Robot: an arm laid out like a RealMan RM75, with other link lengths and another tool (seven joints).
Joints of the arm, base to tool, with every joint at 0 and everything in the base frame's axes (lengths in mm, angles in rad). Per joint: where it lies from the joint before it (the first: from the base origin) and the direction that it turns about. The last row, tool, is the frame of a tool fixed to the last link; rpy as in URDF.
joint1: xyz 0 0 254.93 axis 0 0 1
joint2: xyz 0 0 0 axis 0 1 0
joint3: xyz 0 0 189.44 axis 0 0 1
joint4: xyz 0 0 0 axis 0 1 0
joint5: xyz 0 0 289.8 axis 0 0 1
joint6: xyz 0 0 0 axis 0 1 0
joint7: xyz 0 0 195.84 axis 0 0 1
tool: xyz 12 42 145 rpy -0.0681 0 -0.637
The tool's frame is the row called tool.
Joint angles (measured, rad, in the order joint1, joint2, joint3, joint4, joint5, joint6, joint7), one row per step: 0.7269 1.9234 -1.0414 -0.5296 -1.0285 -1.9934 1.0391; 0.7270 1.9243 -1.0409 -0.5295 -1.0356 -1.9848 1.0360; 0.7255 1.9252 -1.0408 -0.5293 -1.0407 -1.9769 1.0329; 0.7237 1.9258 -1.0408 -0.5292 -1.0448 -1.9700 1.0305; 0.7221 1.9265 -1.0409 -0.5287 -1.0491 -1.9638 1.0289; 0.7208 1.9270 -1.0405 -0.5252 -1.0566 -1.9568 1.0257; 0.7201 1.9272 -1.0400 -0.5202 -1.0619 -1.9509 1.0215; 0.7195 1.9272 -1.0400 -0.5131 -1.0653 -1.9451 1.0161; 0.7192 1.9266 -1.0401 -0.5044 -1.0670 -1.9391 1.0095; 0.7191 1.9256 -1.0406 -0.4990 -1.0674 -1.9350 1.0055; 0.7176 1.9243 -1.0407 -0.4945 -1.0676 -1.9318 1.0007
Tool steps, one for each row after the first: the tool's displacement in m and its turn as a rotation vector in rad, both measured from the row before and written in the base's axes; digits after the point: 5 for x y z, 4 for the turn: 0.00054 0.00238 -0.00270 0.0029 -0.0071 -0.0066; 0.00088 0.00232 -0.00224 0.0031 -0.0053 -0.0076; 0.00093 0.00208 -0.00184 0.0027 -0.0046 -0.0071; 0.00097 0.00179 -0.00189 0.0012 -0.0046 -0.0068; 0.00180 0.00214 -0.00295 0.0006 -0.0070 -0.0090; 0.00163 0.00207 -0.00237 0.0014 -0.0046 -0.0084; 0.00175 0.00225 -0.00220 0.0018 -0.0030 -0.0094; 0.00181 0.00261 -0.00189 0.0031 -0.0018 -0.0101; 0.00115 0.00180 -0.00104 0.0023 -0.0014 -0.0065; 0.00154 0.00167 -0.00069 0.0038 -0.0012 -0.0062
